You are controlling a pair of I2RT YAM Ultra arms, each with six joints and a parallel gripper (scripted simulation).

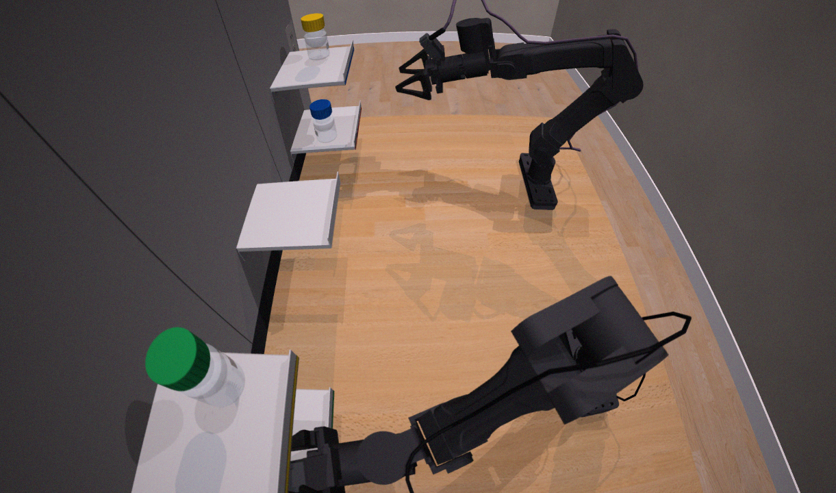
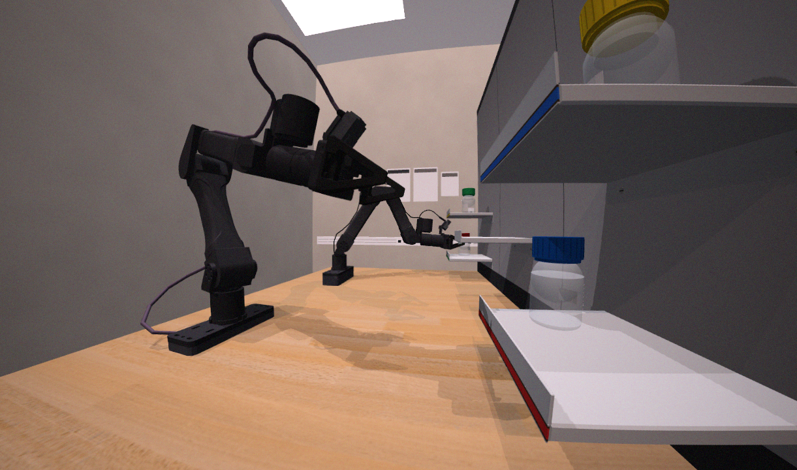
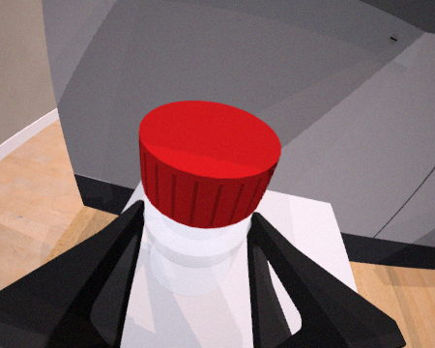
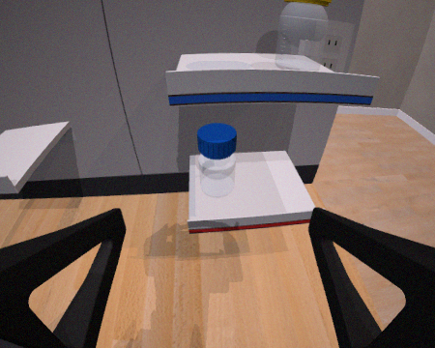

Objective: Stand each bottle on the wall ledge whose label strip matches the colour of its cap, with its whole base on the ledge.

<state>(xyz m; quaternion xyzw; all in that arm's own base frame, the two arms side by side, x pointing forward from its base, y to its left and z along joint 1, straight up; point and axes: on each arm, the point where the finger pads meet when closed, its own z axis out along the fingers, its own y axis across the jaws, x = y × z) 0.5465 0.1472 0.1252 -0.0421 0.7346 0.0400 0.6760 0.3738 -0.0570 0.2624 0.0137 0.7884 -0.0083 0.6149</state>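
The blue-capped bottle is 21 cm ahead of my right hand, 1 cm to the right of it and 13 cm below it. The rest, counted from my right hand: yellow-capped bottle (21 cm ahead, 11 cm to the right, 7 cm above); then green-capped bottle (18 cm ahead, 68 cm to the left, 7 cm above); then grey wall (30 cm ahead, 35 cm to the left, 17 cm above).
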